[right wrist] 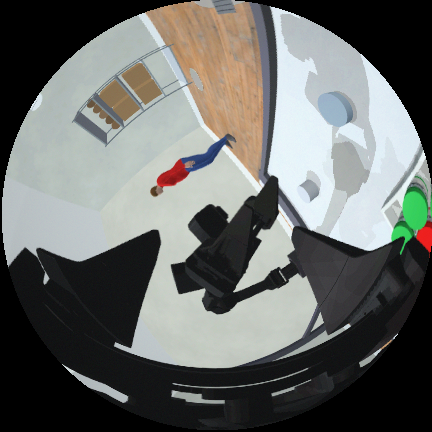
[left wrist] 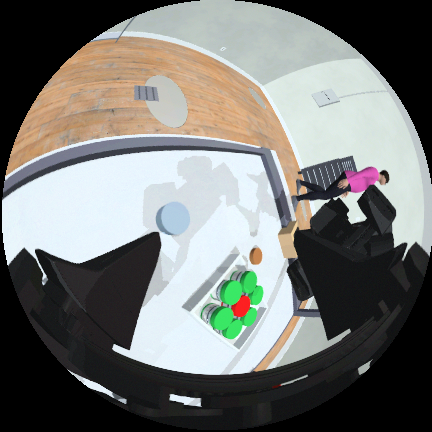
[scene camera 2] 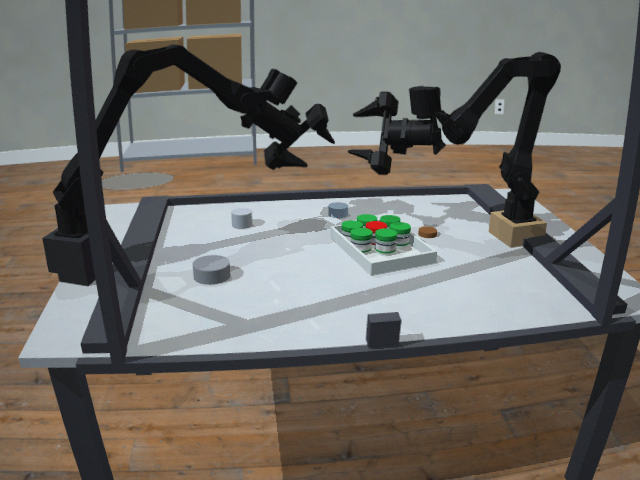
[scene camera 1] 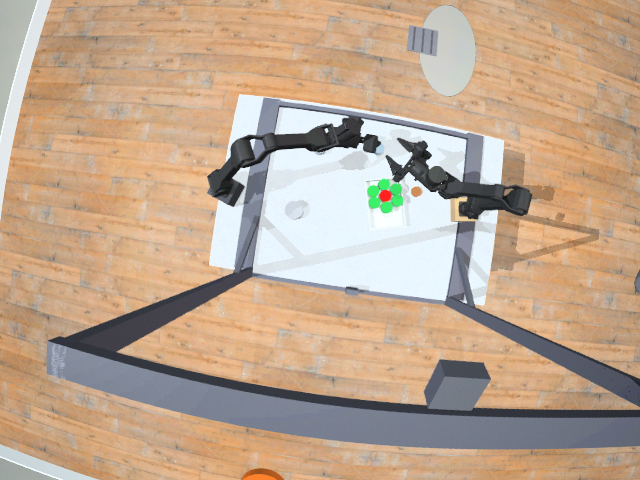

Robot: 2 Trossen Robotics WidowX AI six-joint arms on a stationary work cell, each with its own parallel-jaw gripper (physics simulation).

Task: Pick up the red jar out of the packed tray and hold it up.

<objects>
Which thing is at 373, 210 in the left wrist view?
My right gripper.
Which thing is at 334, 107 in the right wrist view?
A light blue cylinder.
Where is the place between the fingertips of my right gripper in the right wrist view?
227, 235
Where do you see a white tray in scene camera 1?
At 394, 218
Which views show my right gripper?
The right wrist view, the left wrist view, scene camera 2 and scene camera 1: all of them.
</objects>
